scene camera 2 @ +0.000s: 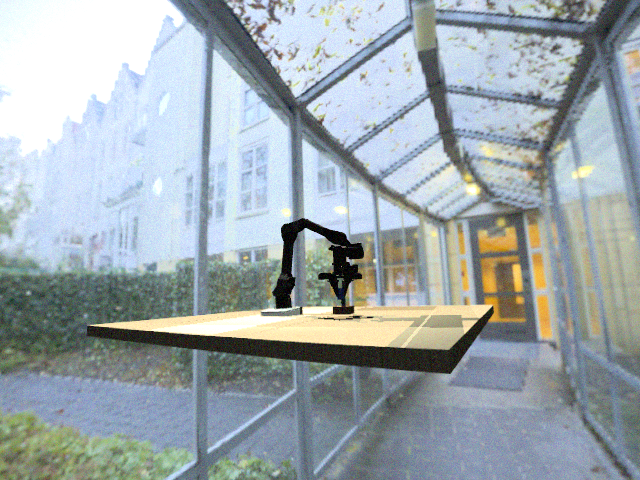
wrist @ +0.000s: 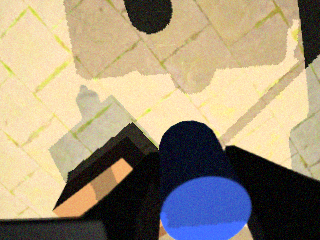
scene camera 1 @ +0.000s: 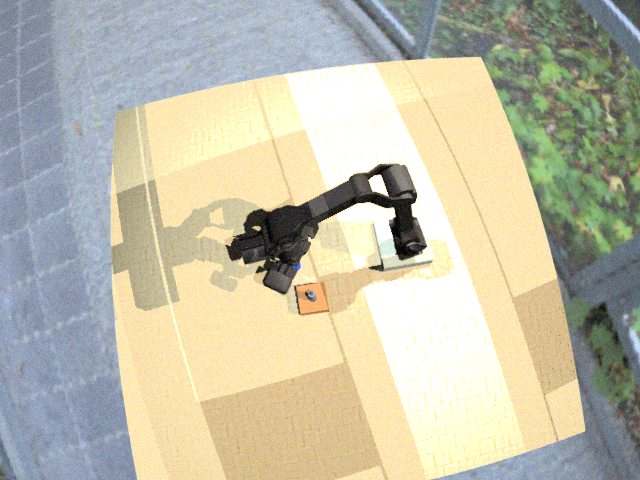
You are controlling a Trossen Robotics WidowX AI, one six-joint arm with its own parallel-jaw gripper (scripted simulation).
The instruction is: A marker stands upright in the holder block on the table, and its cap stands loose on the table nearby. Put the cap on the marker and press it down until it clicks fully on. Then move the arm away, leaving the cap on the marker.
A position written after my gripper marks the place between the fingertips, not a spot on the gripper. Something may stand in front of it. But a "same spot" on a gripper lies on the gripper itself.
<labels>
my gripper: scene camera 2; wrist; scene camera 1 293,264
same spot on my gripper: (wrist: 277,194) = (scene camera 2: 337,286)
</labels>
